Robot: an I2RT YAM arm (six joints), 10 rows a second.
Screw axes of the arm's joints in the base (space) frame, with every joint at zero. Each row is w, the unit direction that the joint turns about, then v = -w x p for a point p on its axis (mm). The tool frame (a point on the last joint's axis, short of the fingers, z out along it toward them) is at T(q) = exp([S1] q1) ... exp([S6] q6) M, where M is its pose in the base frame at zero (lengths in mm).
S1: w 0 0 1 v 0 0 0
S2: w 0 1 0 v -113.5 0 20
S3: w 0 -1 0 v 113.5 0 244
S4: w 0 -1 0 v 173.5 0 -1
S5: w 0 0 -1 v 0 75 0
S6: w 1 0 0 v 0 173.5 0
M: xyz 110.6 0 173.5 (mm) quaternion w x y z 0.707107 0 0.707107 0
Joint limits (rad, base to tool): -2.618..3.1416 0..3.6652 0..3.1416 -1.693..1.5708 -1.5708..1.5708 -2.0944..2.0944
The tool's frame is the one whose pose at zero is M.
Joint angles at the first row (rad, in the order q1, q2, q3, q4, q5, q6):
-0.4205, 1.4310, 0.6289, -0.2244, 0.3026, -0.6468
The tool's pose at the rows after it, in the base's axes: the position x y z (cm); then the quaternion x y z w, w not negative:
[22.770 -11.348 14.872 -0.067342 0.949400 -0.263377 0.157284]
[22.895 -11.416 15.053 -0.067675 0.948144 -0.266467 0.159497]
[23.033 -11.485 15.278 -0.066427 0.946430 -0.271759 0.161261]
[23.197 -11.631 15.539 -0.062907 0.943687 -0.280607 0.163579]
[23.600 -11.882 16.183 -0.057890 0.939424 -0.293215 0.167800]
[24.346 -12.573 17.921 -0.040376 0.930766 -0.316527 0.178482]
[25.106 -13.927 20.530 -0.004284 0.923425 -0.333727 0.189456]
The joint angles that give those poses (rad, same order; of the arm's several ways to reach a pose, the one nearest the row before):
-0.4202, 1.4344, 0.6321, -0.2161, 0.3057, -0.6491
-0.4203, 1.4339, 0.6379, -0.2145, 0.3083, -0.6522
-0.4195, 1.4328, 0.6446, -0.2130, 0.3165, -0.6530
-0.4203, 1.4323, 0.6517, -0.2060, 0.3303, -0.6536
-0.4202, 1.4322, 0.6741, -0.2060, 0.3499, -0.6539
-0.4280, 1.4259, 0.7318, -0.2227, 0.3838, -0.6463
-0.4574, 1.4258, 0.8315, -0.2817, 0.4069, -0.6158

